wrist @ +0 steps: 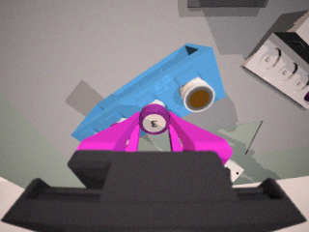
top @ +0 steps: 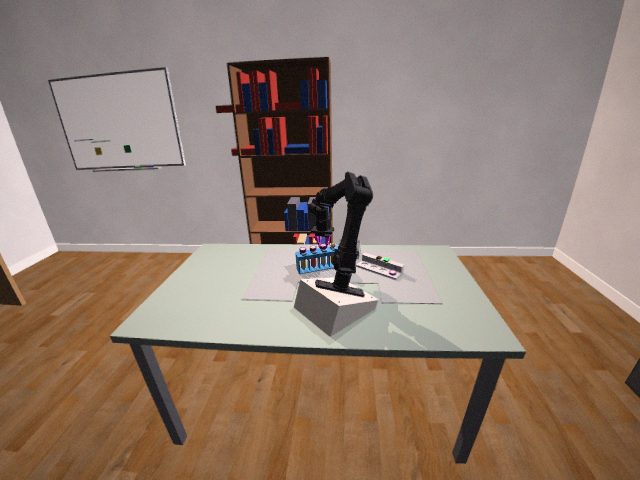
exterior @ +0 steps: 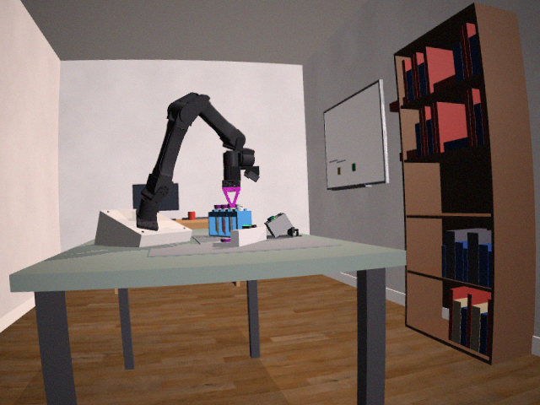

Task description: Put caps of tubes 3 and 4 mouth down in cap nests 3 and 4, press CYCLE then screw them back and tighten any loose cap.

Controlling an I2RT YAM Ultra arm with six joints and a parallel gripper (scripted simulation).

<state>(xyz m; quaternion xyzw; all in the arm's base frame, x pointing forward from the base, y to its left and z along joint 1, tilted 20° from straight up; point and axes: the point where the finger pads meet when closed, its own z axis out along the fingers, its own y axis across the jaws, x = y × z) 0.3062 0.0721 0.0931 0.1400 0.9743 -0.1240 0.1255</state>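
The purple cap lies 120 mm behind my hand, 320 mm to the right of it and 100 mm below it. From my hand the other things lie so: grey key desk: 110 mm ahead, 140 mm to the right, 60 mm below; then blue cycle key: 100 mm ahead, 120 mm to the right, 50 mm below; then green ready key: 90 mm ahead, 160 mm to the right, 50 mm below.
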